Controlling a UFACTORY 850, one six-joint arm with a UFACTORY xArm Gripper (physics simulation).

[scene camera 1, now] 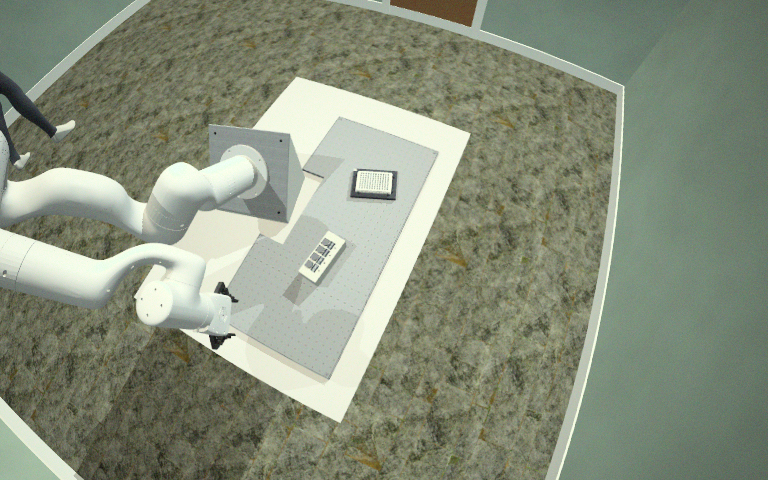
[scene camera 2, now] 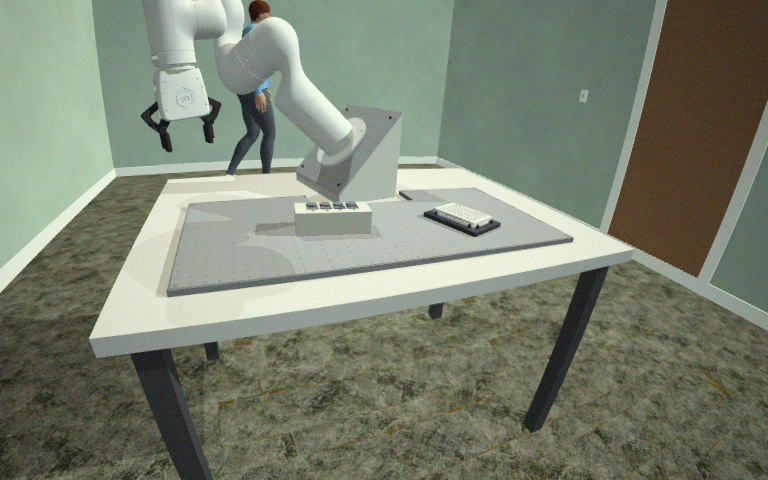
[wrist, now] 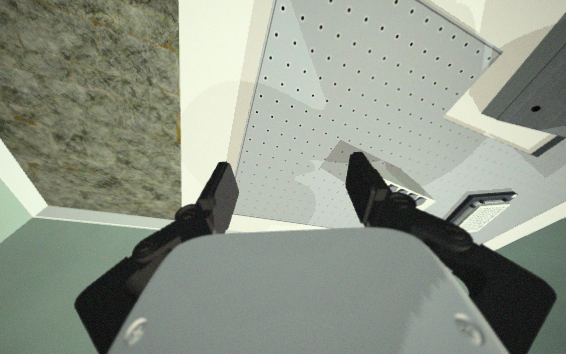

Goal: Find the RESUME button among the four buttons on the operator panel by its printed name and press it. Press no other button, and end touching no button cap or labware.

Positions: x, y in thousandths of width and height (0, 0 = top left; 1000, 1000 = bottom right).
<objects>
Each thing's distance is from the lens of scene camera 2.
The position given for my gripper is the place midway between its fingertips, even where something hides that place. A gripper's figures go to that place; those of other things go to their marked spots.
my gripper (scene camera 2: 247, 305): 86 cm
white well plate (scene camera 2: 600, 447): 93 cm
</objects>
